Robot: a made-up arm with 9 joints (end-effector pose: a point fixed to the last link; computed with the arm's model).
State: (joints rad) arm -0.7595 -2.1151 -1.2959 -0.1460 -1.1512 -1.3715 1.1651 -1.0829 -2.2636
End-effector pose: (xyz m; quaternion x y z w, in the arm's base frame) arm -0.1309 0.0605 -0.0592 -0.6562 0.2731 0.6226 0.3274
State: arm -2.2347 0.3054 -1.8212 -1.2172 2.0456 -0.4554 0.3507 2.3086 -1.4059
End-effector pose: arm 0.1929 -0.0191 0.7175 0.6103 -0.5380 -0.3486 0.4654
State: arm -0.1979 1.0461 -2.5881 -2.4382 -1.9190 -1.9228 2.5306 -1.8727 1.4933
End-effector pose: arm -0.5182 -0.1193 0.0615 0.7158 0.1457 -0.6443 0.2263
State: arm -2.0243 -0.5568 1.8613 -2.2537 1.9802 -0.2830 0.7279 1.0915 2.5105
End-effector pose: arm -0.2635 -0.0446 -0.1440 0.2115 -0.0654 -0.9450 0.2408
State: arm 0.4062 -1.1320 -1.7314 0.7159 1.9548 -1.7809 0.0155 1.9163 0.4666
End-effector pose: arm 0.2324 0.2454 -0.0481 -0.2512 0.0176 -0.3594 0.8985
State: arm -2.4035 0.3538 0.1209 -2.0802 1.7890 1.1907 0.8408 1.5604 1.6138
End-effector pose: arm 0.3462 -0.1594 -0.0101 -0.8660 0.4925 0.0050 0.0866
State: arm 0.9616 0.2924 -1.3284 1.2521 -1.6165 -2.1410 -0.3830 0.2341 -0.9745
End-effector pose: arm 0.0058 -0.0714 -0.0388 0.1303 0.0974 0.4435 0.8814
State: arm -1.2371 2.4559 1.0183 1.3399 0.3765 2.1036 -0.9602 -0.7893 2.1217
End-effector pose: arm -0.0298 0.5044 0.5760 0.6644 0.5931 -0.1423 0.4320
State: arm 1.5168 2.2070 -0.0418 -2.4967 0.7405 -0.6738 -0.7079 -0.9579 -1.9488
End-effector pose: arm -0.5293 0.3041 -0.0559 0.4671 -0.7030 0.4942 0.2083
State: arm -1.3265 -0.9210 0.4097 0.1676 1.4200 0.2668 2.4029 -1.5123 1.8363
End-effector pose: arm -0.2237 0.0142 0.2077 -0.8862 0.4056 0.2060 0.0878
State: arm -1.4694 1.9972 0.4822 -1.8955 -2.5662 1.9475 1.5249 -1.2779 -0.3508
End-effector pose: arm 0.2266 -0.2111 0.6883 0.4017 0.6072 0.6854 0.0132
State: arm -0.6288 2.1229 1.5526 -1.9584 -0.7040 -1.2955 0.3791 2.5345 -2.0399
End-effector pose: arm -0.2595 0.1097 0.4939 -0.6103 -0.6575 0.3678 0.2450
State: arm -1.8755 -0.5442 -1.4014 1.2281 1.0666 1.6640 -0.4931 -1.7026 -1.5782
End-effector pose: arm -0.1580 -0.0092 0.2630 0.7298 -0.0526 0.3738 0.5701
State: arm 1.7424 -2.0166 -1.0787 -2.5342 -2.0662 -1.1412 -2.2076 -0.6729 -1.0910
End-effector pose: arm 0.0791 -0.1327 0.5854 -0.8781 -0.0175 -0.0740 0.4724
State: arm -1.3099 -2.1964 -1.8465 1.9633 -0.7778 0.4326 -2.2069 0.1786 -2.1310
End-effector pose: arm 0.1171 0.4310 -0.0740 -0.9186 0.2480 0.3073 0.0120
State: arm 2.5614 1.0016 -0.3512 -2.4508 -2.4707 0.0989 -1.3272 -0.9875 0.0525
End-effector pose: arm 0.2466 0.2941 -0.4791 0.1867 -0.2355 0.5801 0.7571
